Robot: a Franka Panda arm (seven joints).
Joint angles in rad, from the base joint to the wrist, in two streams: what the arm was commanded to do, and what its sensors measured. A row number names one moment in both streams.
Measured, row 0:
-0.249, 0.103, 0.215, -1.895, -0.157, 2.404, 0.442
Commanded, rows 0 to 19:
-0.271, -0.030, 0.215, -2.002, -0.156, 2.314, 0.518
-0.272, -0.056, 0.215, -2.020, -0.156, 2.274, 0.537
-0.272, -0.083, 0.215, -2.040, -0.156, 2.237, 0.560
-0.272, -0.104, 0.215, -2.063, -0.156, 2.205, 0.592
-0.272, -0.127, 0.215, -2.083, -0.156, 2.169, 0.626
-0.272, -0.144, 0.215, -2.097, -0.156, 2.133, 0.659
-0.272, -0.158, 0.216, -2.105, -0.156, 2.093, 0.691
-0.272, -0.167, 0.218, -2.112, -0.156, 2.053, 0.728
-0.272, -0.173, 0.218, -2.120, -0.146, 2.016, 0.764
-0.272, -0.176, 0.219, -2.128, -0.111, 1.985, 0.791
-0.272, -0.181, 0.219, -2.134, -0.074, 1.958, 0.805
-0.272, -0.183, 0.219, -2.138, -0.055, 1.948, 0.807
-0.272, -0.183, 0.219, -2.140, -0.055, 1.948, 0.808
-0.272, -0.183, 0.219, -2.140, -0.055, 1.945, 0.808
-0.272, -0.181, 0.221, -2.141, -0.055, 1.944, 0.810
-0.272, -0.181, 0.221, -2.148, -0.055, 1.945, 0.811
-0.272, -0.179, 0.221, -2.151, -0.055, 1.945, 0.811
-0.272, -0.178, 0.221, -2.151, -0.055, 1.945, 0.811
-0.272, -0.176, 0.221, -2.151, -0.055, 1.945, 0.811
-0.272, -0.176, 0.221, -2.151, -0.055, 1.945, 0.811
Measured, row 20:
-0.268, -0.163, 0.215, -2.143, -0.065, 1.963, 0.789
